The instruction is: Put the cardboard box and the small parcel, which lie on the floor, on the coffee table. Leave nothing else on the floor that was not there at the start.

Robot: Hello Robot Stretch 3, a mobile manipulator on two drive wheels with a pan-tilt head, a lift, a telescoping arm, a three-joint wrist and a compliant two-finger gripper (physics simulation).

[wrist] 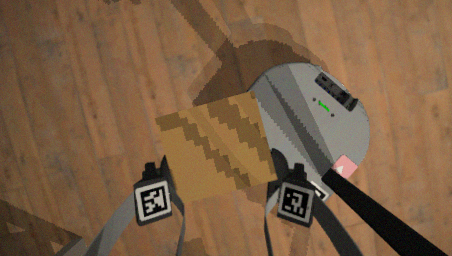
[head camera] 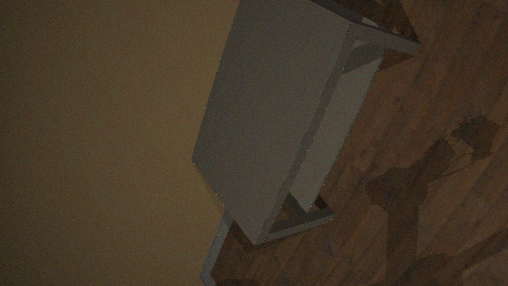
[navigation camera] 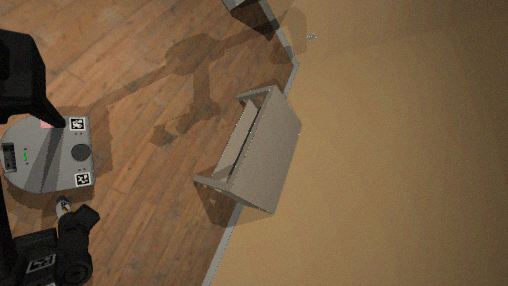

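Where they show: gripper, fingertip midpoint: (wrist: pixel 224 167) (navigation camera: pixel 76 208); robot's base, link origin: (navigation camera: pixel 80 150).
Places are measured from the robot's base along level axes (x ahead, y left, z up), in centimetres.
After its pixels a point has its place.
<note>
The cardboard box (wrist: pixel 217 145) {z 61.3, x -4.3, y -16.4 cm}, tan with shadow bands across it, is between the two fingertips of my gripper (wrist: pixel 224 167) {z 56.1, x -2.2, y -14.6 cm} in the wrist view. The gripper is shut on it, a finger at each side, and holds it above the wooden floor. The coffee table (head camera: pixel 270 100) {z 45.1, x 104.2, y -10.7 cm} (navigation camera: pixel 275 145) {z 45.1, x 115.3, y -6.0 cm} is grey, with a flat top and a lower shelf. It stands close to the wall in the head and navigation views. The box and fingertips do not show in those two views. The small parcel does not show in any view.
My round grey base (navigation camera: pixel 67 165) {z 16.0, x -5.3, y -5.7 cm} (wrist: pixel 345 130) {z 16.0, x -18.0, y 8.0 cm} stands on the floor, apart from the table. My dark wrist (navigation camera: pixel 75 250) {z 87.1, x -1.7, y -12.6 cm} is at the lower left of the navigation view. The tan wall (head camera: pixel 100 125) {z 91.4, x 155.2, y -7.5 cm} (navigation camera: pixel 400 150) {z 127.2, x 152.2, y -11.3 cm} runs behind the table. Part of a grey cabinet (navigation camera: pixel 240 3) shows at the top.
</note>
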